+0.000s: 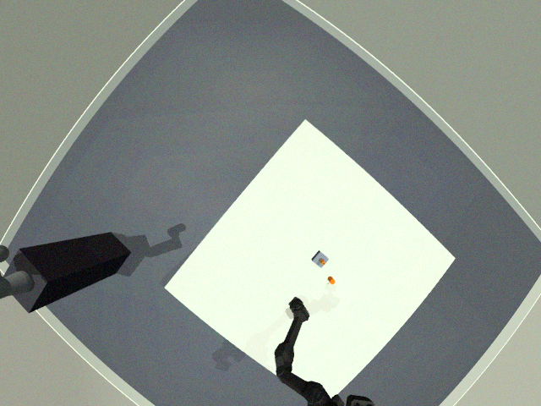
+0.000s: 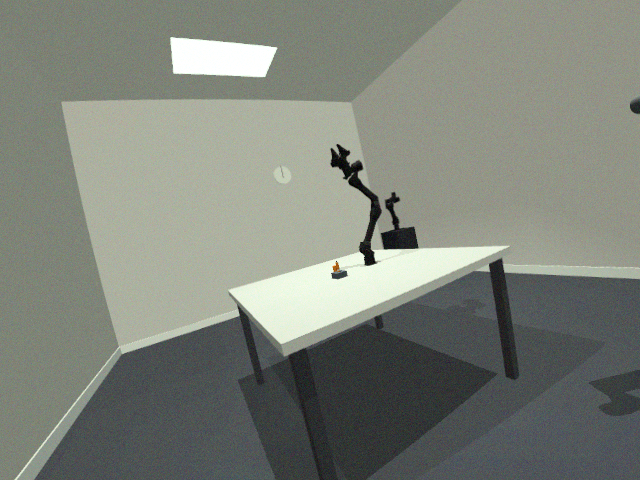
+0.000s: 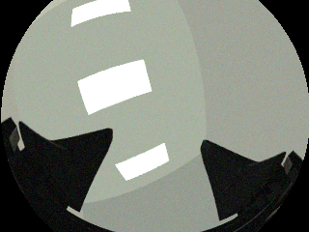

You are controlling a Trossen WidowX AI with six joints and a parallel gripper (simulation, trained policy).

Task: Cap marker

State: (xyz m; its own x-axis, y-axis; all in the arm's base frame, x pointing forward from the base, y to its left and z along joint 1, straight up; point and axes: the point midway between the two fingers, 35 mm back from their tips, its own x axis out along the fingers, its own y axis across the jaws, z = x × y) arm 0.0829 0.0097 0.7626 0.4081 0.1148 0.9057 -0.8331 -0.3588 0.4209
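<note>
Now: gripper tip 77 cm above the orange cap, 14 cm short of it and 7 cm to the left of it. From my gripper tip the other things lie so: grey holder block 78 cm below, 19 cm ahead, 6 cm to the left.
</note>
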